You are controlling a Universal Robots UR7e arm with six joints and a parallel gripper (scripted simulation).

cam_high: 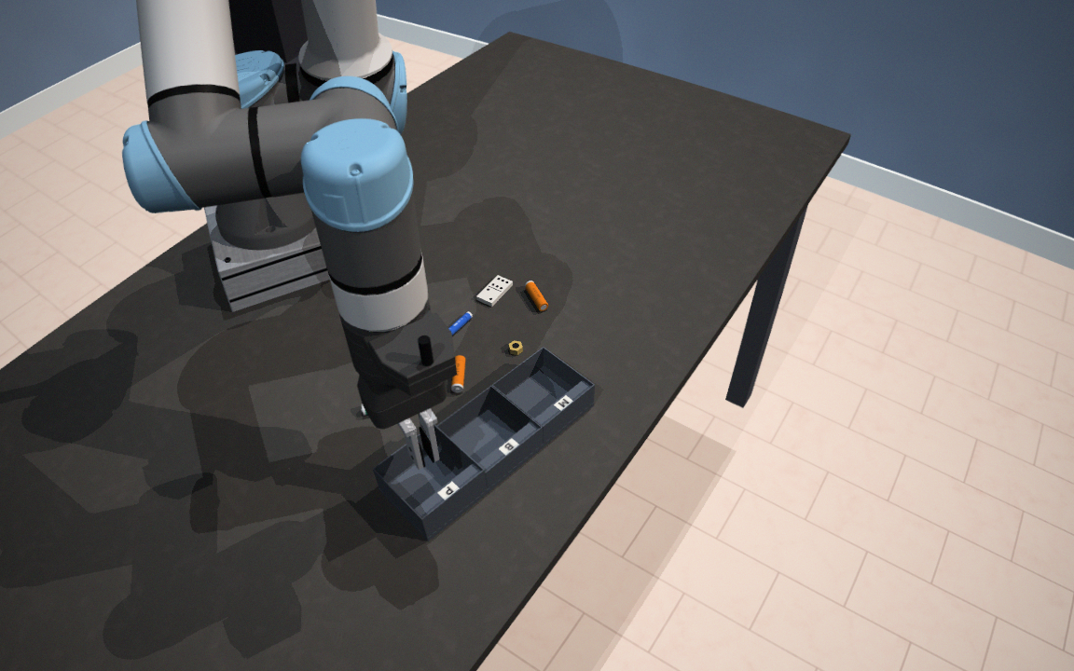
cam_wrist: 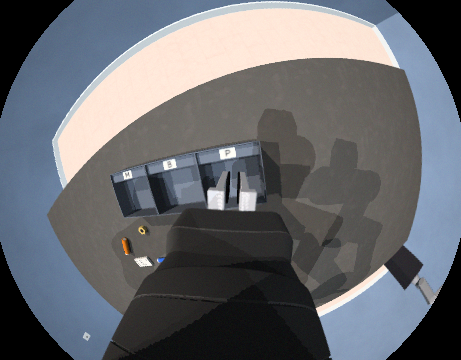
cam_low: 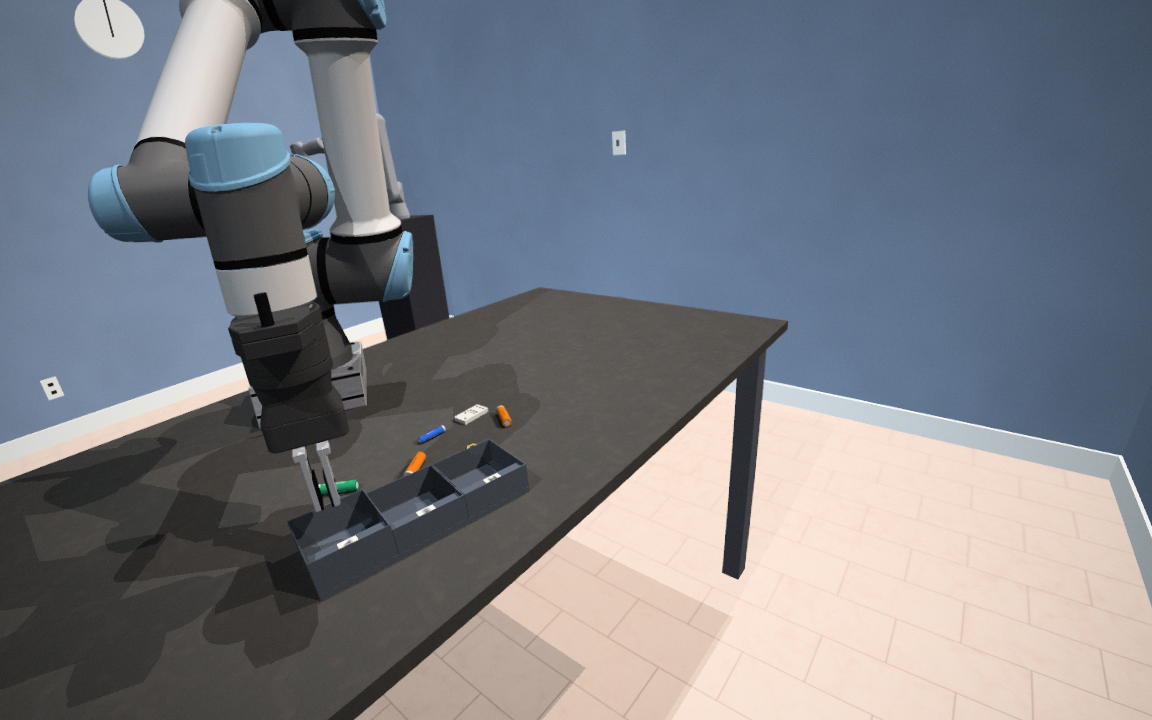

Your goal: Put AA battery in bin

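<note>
My hand is 2 cm short of the bin, 8 cm to the right of it and 7 cm above it. Round my hand: brass nut: 2 cm behind, 23 cm to the left, 9 cm below; green battery: 12 cm behind, 8 cm to the left, 9 cm below; blue battery: 10 cm behind, 23 cm to the left, 9 cm below.
</note>
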